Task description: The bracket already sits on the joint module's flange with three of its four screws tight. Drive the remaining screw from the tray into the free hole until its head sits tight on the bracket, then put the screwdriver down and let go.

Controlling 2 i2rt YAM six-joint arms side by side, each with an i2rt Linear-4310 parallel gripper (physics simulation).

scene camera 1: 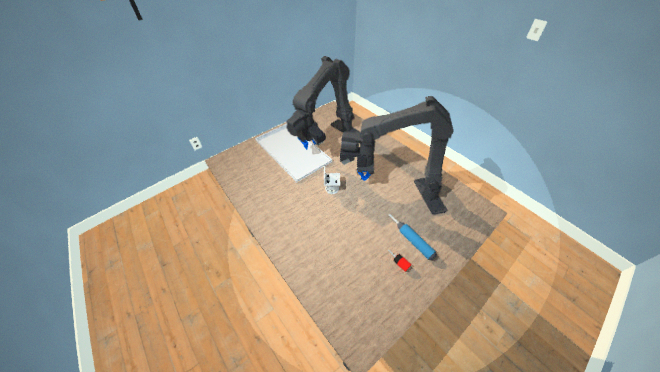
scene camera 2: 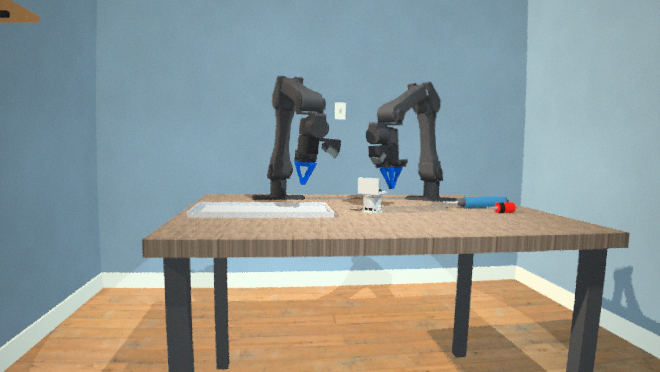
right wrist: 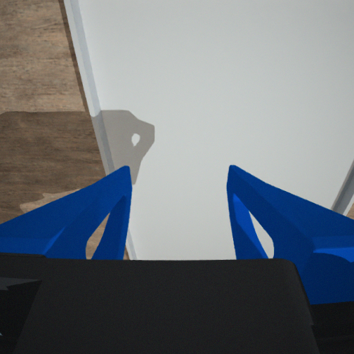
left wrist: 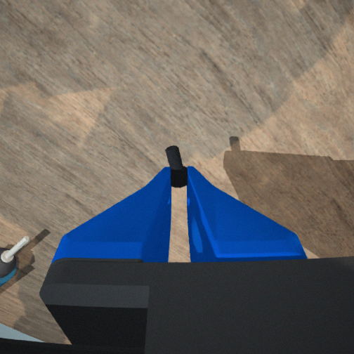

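Seen in the pictures: left gripper, fingertip midpoint: (scene camera 1: 364, 179) (scene camera 2: 391, 188); right gripper, fingertip midpoint: (scene camera 1: 310, 146) (scene camera 2: 302, 183); left arm's base, link origin: (scene camera 1: 429, 196) (scene camera 2: 431, 200); right arm's base, link origin: (scene camera 1: 346, 129) (scene camera 2: 278, 198).
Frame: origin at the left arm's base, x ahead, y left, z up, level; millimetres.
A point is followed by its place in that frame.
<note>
My left gripper (scene camera 1: 364, 176) @(x 280, y -108, z 64 mm) (scene camera 2: 391, 187) @(x 280, y -108, z 64 mm) (left wrist: 178, 177) is shut on a black screw (left wrist: 173, 156), raised above the table beside the joint module. The screw sticks out past the fingertips, tilted slightly. The white joint module (scene camera 1: 331, 189) @(x 428, y -114, z 28 mm) (scene camera 2: 372, 204) @(x 446, y -134, z 28 mm) stands upright with the white bracket (scene camera 1: 334, 179) @(x 409, y -135, z 68 mm) (scene camera 2: 368, 185) @(x 453, y -146, z 87 mm) on top; its free hole cannot be made out. My right gripper (scene camera 2: 303, 183) @(x 479, y -357, z 86 mm) (right wrist: 178, 176) is partly open and empty above the white tray (scene camera 1: 298, 180) @(x 564, y -219, z 9 mm) (scene camera 2: 260, 214) @(x 671, y -405, z 9 mm) (right wrist: 82, 50). A blue-handled screwdriver (scene camera 1: 417, 241) @(x 169, y 215, z 38 mm) (scene camera 2: 484, 202) @(x 184, y 206, z 23 mm) (left wrist: 17, 247) lies on the table.
A short red-and-black-handled tool (scene camera 1: 403, 263) @(x 252, y 282, z 32 mm) (scene camera 2: 505, 207) @(x 270, y 272, z 20 mm) lies beside the blue screwdriver, toward the table's right side. The tray stands left of the joint module. The wooden table (scene camera 1: 280, 215) @(x 665, y -45, z 0 mm) (scene camera 2: 385, 243) @(x 801, y -14, z -12 mm) has its near edge in front of the module in scene camera 2.
</note>
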